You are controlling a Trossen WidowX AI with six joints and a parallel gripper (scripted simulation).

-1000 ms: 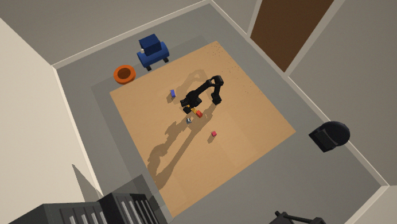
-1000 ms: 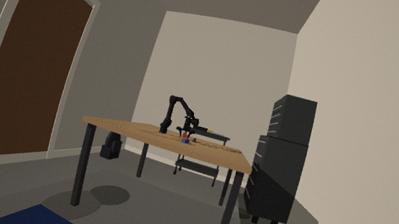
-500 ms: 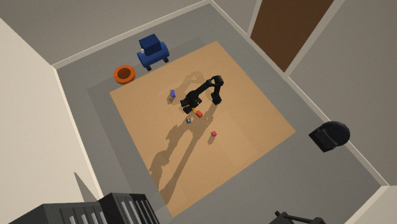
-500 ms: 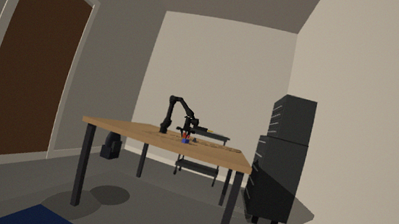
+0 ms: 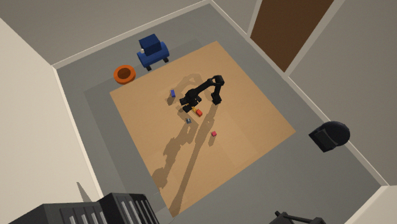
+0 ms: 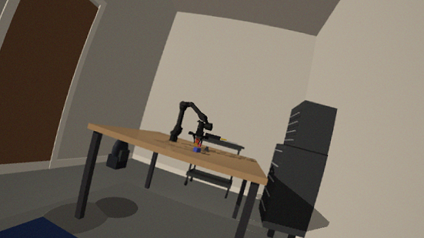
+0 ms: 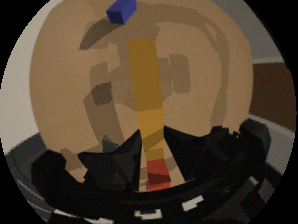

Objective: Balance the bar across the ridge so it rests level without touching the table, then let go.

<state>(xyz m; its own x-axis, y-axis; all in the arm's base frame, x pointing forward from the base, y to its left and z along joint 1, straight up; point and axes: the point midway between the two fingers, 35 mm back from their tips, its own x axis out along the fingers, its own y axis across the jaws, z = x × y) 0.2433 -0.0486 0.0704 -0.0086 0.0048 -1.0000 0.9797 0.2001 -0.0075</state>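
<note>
Right now my gripper tip is 90 mm short of the grey ridge piece and 80 mm to the right of it. From my gripper tip the other things lie so: small pink cube (310 mm to the left, 30 mm behind, 20 mm below); then small blue block (240 mm to the right, 70 mm ahead, 20 mm below).
</note>
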